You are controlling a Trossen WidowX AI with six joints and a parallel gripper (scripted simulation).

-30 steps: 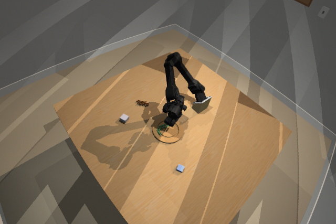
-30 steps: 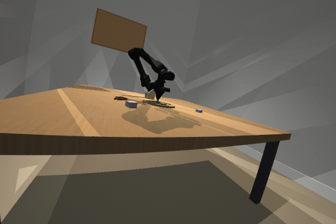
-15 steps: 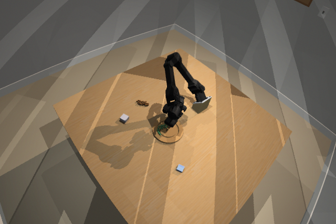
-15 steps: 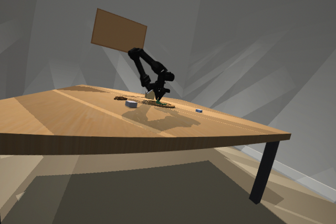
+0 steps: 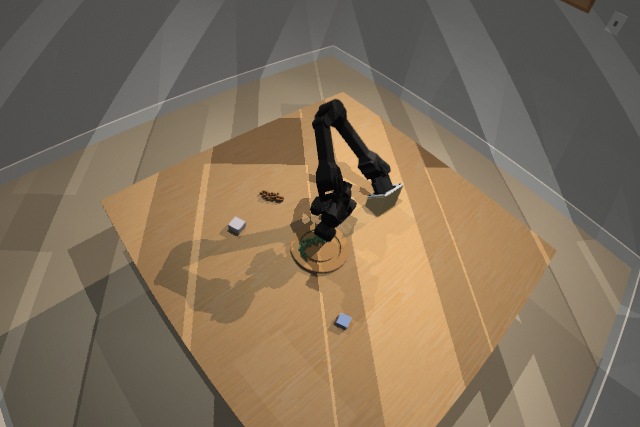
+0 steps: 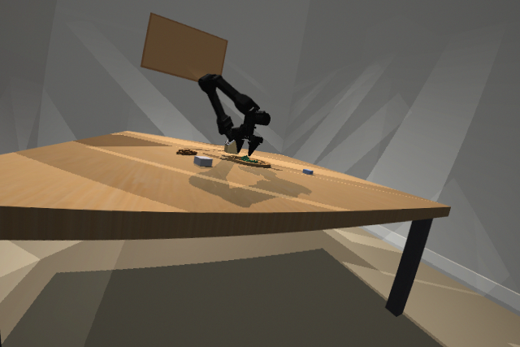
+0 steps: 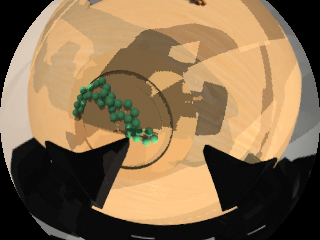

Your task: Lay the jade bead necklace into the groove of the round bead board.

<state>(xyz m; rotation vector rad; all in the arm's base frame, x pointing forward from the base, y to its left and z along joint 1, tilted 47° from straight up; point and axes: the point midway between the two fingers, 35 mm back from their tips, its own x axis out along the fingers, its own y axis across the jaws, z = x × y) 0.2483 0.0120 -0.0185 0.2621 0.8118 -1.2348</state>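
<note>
My gripper tip is now 6 cm short of the round wooden bead board, 2 cm to the right of it and 2 cm above it. Also, from my gripper tip: blue block: 16 cm ahead, 28 cm to the left, 2 cm below; then pale grey block: 27 cm ahead, 19 cm to the right, 1 cm below.
</note>
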